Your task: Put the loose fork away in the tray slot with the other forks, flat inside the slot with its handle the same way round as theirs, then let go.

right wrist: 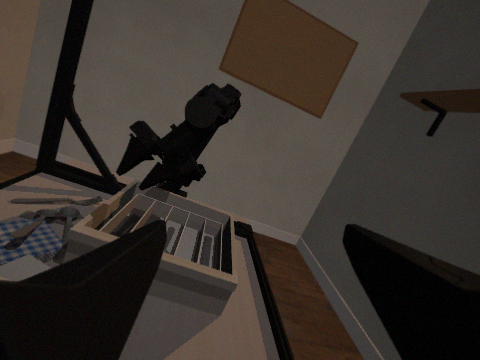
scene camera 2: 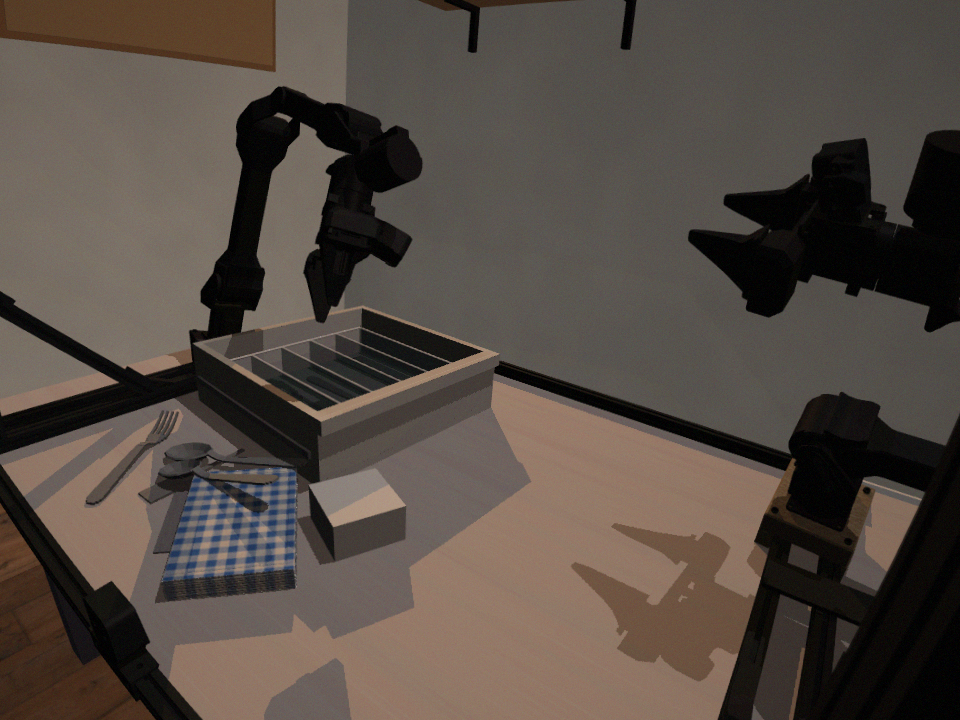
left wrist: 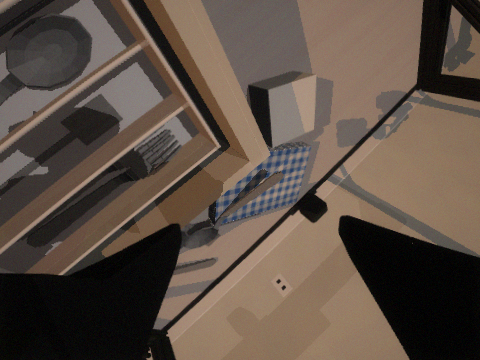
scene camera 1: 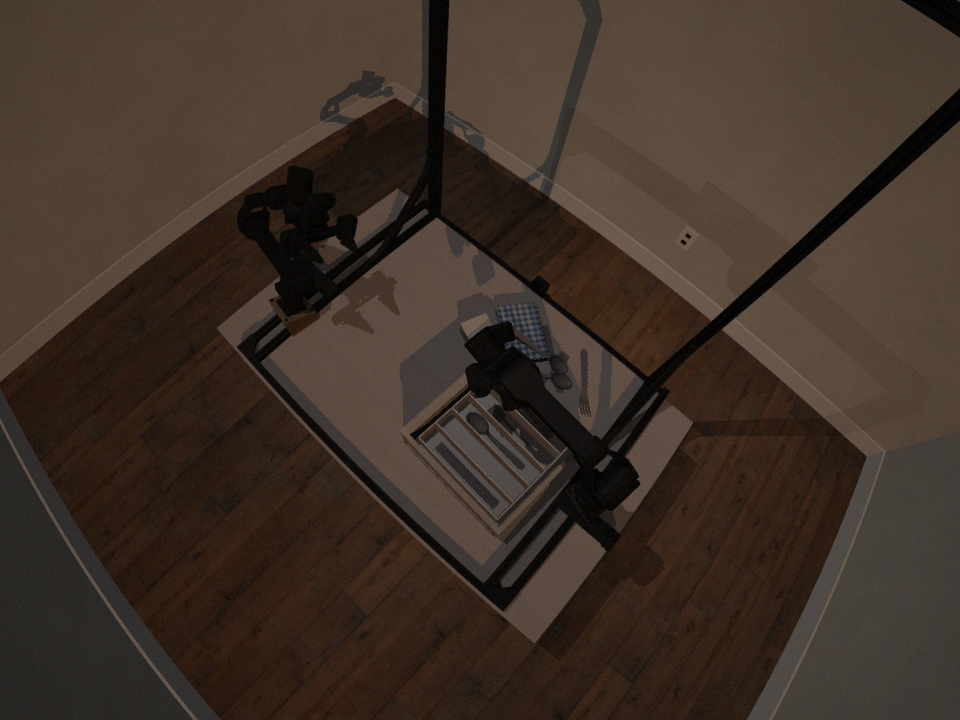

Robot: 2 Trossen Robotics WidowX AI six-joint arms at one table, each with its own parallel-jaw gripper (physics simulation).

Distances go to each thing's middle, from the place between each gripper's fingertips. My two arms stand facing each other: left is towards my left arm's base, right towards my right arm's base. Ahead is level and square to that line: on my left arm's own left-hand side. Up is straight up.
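Labels:
From my left hand: wooden cutlery tray (scene camera 2: 321,372), 8 cm to the left, 13 cm ahead, 16 cm below; small pale block (scene camera 2: 360,512), 11 cm behind, 12 cm to the right, 18 cm below; blue checked cloth (scene camera 1: 524,317), 2 cm to the right, 18 cm behind, 19 cm below.
From my right hand: wooden cutlery tray, 70 mm ahead, 330 mm below, 480 mm to the left; blue checked cloth, 250 mm behind, 350 mm below, 380 mm to the left; small pale block, 170 mm behind, 280 mm to the left, 340 mm below.

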